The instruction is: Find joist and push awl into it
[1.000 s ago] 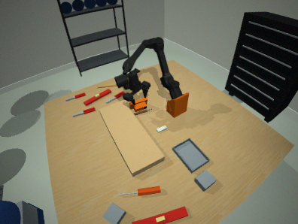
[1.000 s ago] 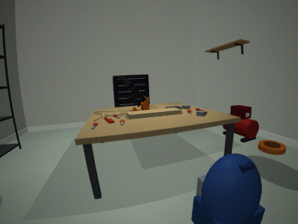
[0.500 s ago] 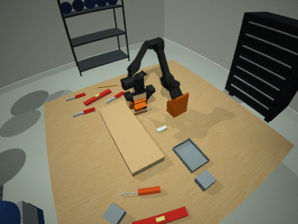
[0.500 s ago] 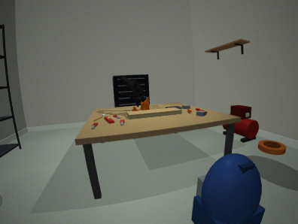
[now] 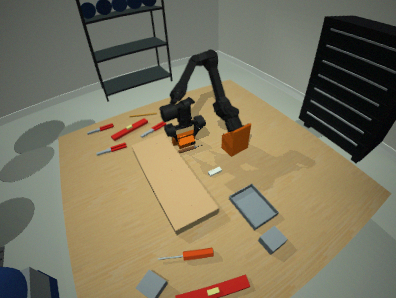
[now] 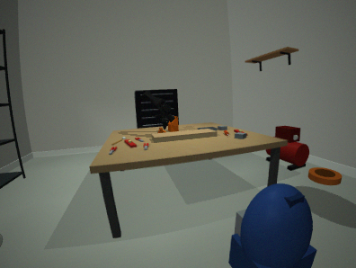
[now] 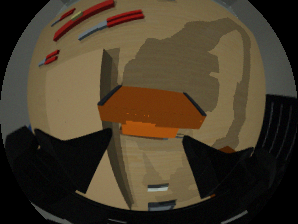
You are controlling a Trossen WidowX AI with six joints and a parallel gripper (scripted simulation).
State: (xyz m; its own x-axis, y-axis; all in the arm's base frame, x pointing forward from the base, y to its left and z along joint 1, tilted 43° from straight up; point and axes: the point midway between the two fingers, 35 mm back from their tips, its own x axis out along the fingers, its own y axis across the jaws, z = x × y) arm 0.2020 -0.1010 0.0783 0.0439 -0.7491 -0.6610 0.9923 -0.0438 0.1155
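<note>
My gripper tip is now 4 cm above the orange stud finder, 2 cm past it and 1 cm to the left of it. The rest, counted from my gripper tip: indicator window (4 cm below, 3 cm behind, 1 cm to the left); grey tray (45 cm to the left, 6 cm behind, 5 cm below); awl (5 cm below, 3 cm to the left, 2 cm behind).
</note>
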